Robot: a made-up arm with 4 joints.
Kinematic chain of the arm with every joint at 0, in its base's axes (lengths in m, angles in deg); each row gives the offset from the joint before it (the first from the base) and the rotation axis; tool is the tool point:
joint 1: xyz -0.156 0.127 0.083 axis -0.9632 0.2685 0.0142
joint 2: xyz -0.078 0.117 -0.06 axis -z
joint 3: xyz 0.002 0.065 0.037 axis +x
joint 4: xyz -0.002 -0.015 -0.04 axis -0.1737 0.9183 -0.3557
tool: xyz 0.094 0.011 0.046
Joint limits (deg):
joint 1: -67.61..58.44
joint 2: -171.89..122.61
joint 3: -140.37..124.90
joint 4: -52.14..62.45
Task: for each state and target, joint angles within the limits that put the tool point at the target. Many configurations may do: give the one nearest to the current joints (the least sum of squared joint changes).
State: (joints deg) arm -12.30 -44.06 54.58 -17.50
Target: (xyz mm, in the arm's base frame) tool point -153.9 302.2 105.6
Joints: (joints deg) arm -12.11 -6.84 56.73 -8.38
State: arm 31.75 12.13 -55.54 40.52
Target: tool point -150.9 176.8 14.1
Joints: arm 30.91 16.01 -57.32 47.68
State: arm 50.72 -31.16 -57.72 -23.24
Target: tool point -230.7 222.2 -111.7
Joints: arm 58.44 -44.91 -17.59 17.46
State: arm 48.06 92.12 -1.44 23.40
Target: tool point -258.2 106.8 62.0
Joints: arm 41.29 121.20 -14.98 21.10
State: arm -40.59 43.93 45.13 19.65
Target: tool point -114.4 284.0 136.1
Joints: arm -34.30 15.10 45.32 17.26
